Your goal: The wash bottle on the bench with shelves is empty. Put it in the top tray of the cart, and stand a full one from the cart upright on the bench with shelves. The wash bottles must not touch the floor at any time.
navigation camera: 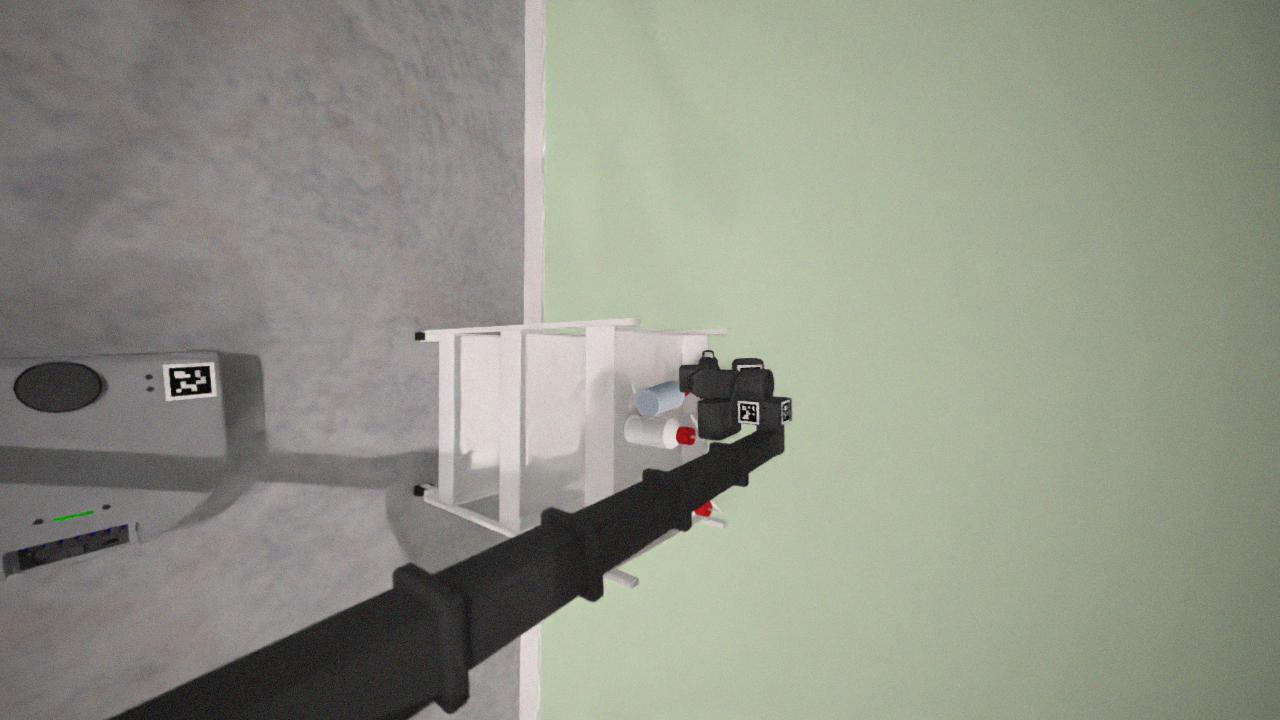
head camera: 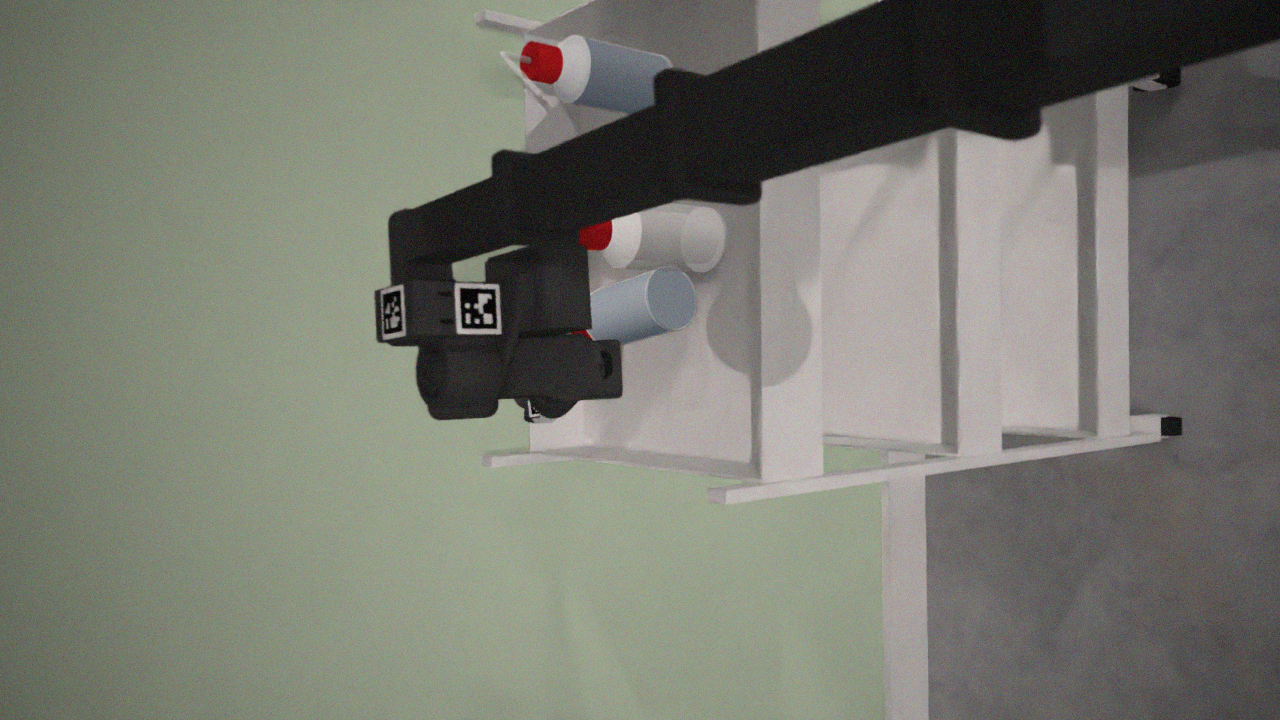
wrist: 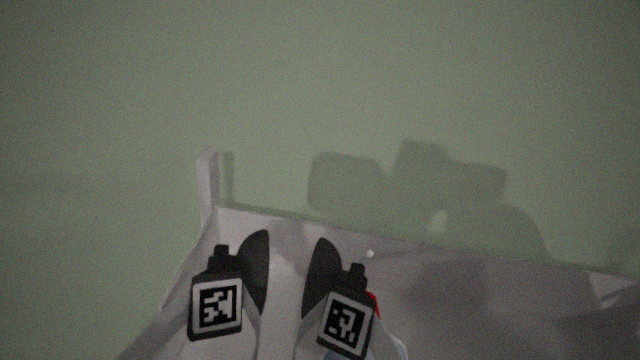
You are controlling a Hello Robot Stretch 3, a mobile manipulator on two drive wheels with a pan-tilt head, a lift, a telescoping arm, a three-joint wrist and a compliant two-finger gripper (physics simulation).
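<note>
My gripper hovers over the top tray of the white cart. Its fingers stand close together with only tray floor showing between them. A blue wash bottle is tilted beside and below the right finger, outside the grip. Its red cap shows at the finger's edge. A white wash bottle with a red cap stands next to it in the tray. A second blue bottle stands at the tray's other end.
The cart stands against a green wall on a grey floor. My black arm reaches across the cart's top. My base with its marker shows at the left of the navigation view.
</note>
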